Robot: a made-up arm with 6 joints.
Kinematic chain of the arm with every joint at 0, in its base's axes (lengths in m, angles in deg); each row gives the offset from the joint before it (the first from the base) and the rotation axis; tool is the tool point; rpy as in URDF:
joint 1: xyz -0.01 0 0.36 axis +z
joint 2: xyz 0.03 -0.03 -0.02 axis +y
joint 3: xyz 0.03 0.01 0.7 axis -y
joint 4: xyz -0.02 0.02 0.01 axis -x
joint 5: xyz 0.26 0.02 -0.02 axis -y
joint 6: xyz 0 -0.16 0.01 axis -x
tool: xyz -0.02 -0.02 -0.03 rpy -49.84 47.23 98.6
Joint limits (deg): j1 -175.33..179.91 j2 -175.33..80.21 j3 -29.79..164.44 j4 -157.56..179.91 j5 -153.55..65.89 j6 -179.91..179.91
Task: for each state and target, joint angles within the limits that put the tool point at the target. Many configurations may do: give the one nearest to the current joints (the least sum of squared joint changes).
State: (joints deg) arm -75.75 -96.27 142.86 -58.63 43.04 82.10
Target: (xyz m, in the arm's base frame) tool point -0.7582 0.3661 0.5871
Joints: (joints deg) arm -34.61 -66.37 156.51 -40.08 40.27 88.22
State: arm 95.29 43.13 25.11 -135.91 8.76 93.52
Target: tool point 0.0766 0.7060 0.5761
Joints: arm 74.84 47.99 20.57 -129.99 8.11 94.67
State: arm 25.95 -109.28 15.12 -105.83 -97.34 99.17
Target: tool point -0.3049 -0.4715 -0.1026
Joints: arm 60.15 -154.88 20.14 -96.33 -94.49 99.10
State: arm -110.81 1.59 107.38 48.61 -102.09 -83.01
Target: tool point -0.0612 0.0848 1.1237
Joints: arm -105.19 8.31 141.87 50.44 -99.24 -76.87
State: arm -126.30 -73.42 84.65 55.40 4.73 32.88
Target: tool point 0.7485 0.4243 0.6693
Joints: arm -157.80 -65.94 76.39 61.02 4.53 33.76
